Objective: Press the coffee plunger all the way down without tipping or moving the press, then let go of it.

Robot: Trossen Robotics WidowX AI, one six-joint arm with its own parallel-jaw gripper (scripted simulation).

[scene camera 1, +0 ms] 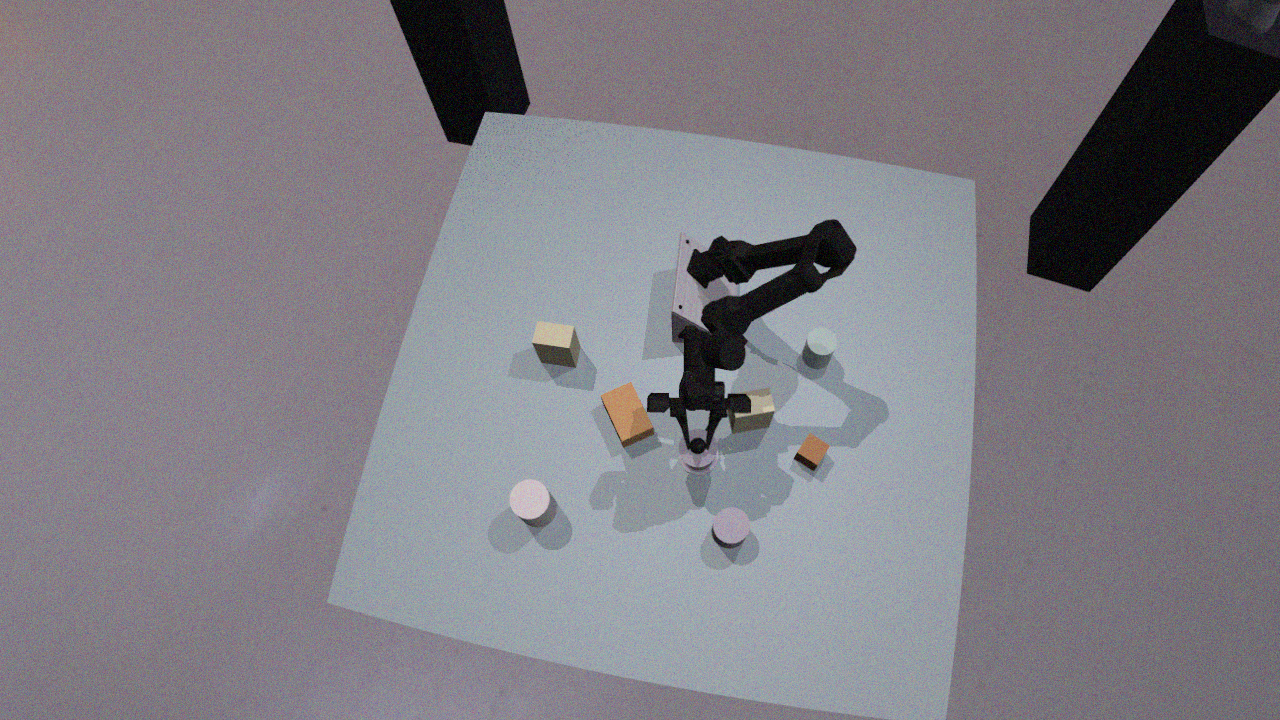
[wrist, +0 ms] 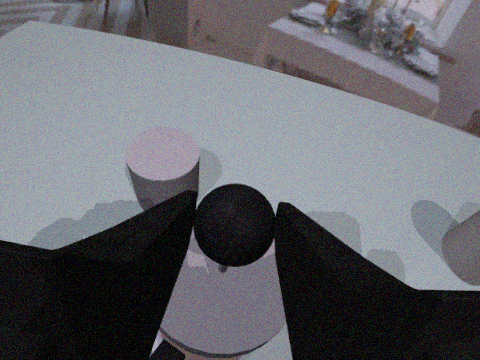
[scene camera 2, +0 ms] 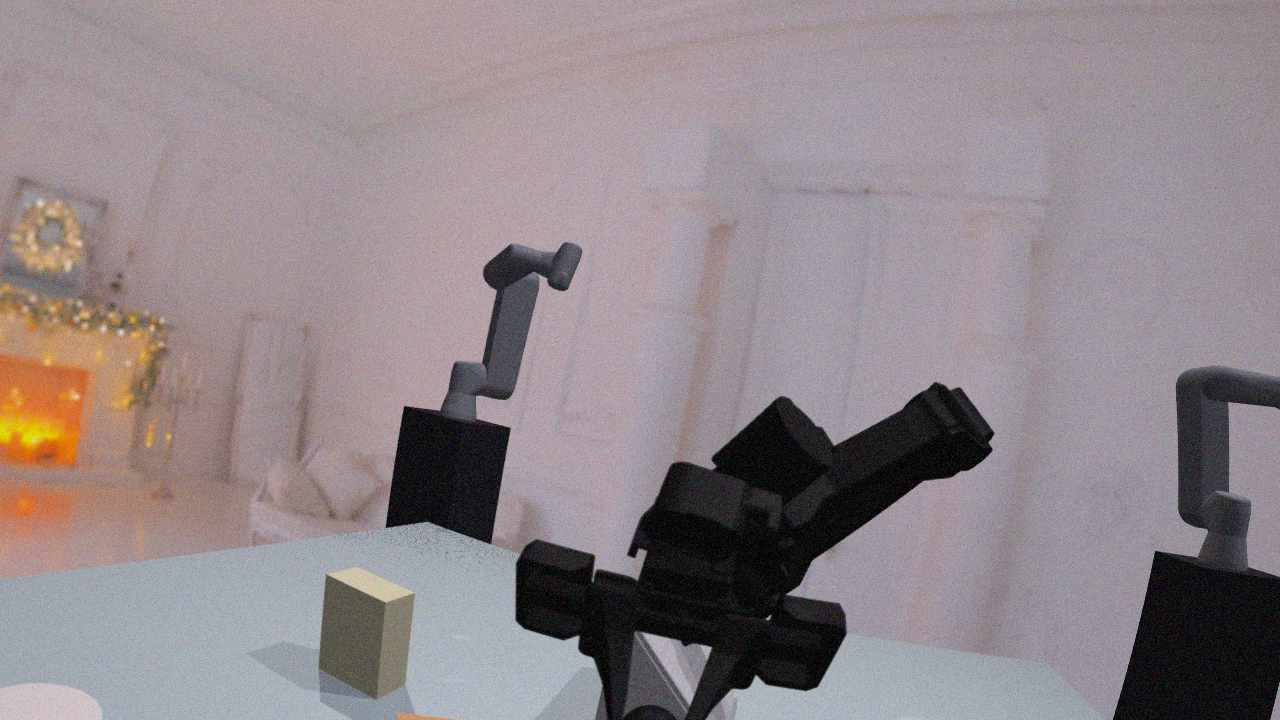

The pictures show: my gripper and a coffee press.
My gripper shows as well in the wrist view.
